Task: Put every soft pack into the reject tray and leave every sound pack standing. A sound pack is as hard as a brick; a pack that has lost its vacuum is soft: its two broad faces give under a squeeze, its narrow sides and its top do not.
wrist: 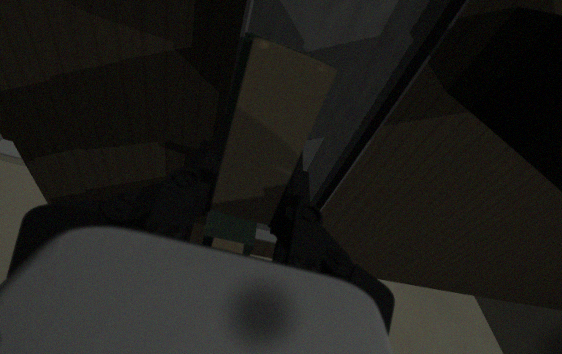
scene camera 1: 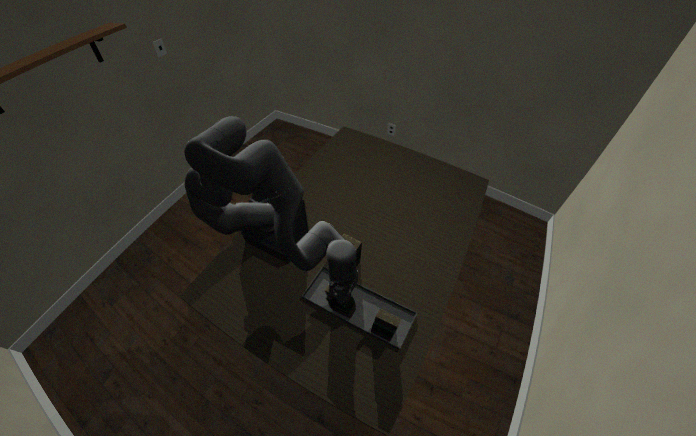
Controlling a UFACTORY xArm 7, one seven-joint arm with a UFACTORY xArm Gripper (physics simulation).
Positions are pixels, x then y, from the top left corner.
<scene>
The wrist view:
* gripper: 257,154
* grey reject tray: 377,57
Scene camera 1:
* grey reject tray: 368,302
</scene>
